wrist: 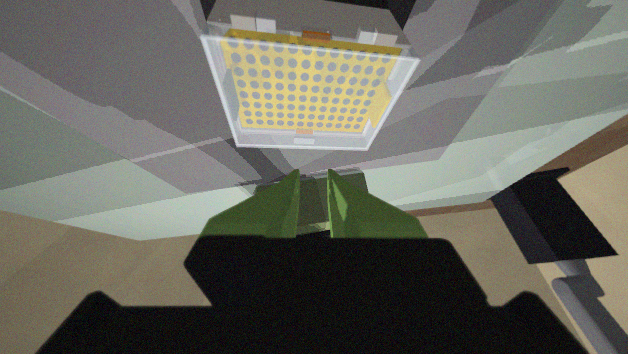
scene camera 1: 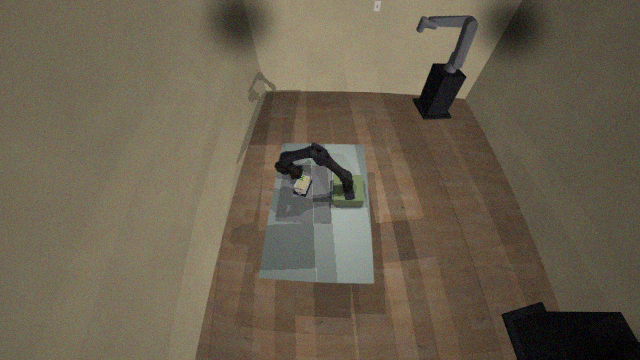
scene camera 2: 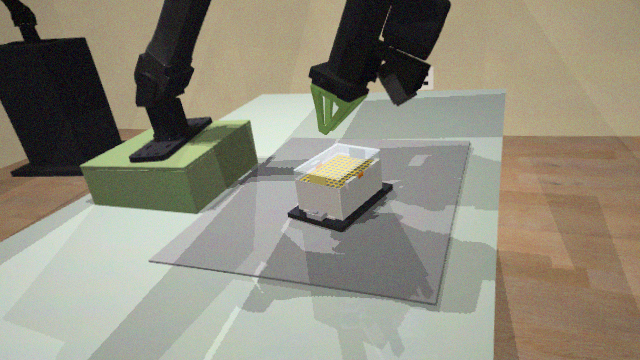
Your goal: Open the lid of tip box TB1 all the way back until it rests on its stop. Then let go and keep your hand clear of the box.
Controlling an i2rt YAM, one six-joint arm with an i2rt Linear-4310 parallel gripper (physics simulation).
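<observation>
Tip box TB1 has a whitish body and stands upright on a black base plate. Its clear lid lies down over the yellow tip rack, which shows through it. Orange tabs show on two opposite sides. My gripper has green fingers that stand close together with a narrow, empty gap. It hangs above and beside the box in scene camera 2, apart from the lid.
A grey mat lies under the box on the pale table. The arm's green mounting block stands beside the mat. Another arm on a black pedestal stands away from the table.
</observation>
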